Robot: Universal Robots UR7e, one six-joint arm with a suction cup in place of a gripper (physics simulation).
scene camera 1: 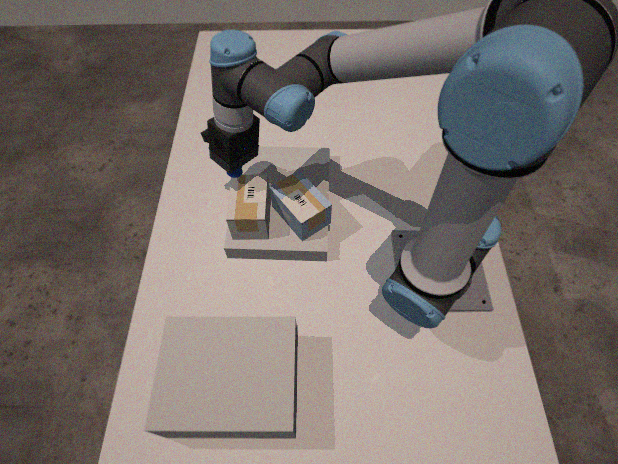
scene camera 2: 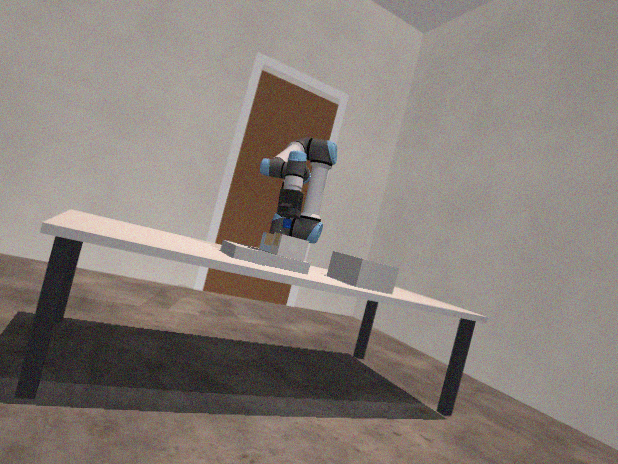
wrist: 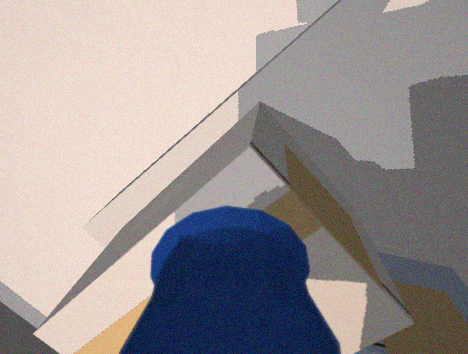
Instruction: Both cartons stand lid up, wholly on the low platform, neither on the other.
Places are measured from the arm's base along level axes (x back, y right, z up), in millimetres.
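Where they show: hand, tool point: (scene camera 1: 234, 171) (scene camera 2: 286, 227) (wrist: 229, 274).
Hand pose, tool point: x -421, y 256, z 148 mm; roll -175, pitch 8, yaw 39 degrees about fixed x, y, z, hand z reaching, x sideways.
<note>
Things, the pixels of their top centre, and the offset from my tool point. Level surfaces: height alone.
- white carton with orange tape, top centre: (wrist: 203, 329) (scene camera 1: 247, 196) (scene camera 2: 291, 236) dx +20, dy -50, dz -30 mm
- low platform, top centre: (wrist: 388, 227) (scene camera 1: 280, 194) (scene camera 2: 265, 251) dx +97, dy +7, dz -116 mm
- blue carton with orange tape, top centre: (scene camera 1: 300, 195) (scene camera 2: 278, 235) dx +138, dy -63, dz -39 mm
- large grey block, top centre: (scene camera 1: 224, 369) (scene camera 2: 364, 259) dx -56, dy -419, dz -44 mm
- table, surface height: dz -164 mm
A white carton with orange tape (scene camera 1: 252, 205) (scene camera 2: 295, 246) (wrist: 220, 190) stands lid up on the left part of the low platform (scene camera 1: 277, 254) (scene camera 2: 265, 260). A blue carton with orange tape (scene camera 1: 306, 210) (wrist: 417, 267) stands turned at an angle beside it on the right, lid up, a corner close to the platform's right edge; whether it overhangs is hard to tell. My suction cup (scene camera 1: 234, 174) (scene camera 2: 287, 224) (wrist: 227, 222) points down a little above the white carton's far left part, with a small gap showing in scene camera 2. It holds nothing and hides much of the lid in the wrist view.
A large grey block (scene camera 1: 225, 375) (scene camera 2: 345, 268) stands on the table (scene camera 1: 400, 400) nearer scene camera 1. The arm's base (scene camera 1: 472, 297) is right of the platform. The arm reaches over the far part of the table, and its shadow crosses the platform.
</note>
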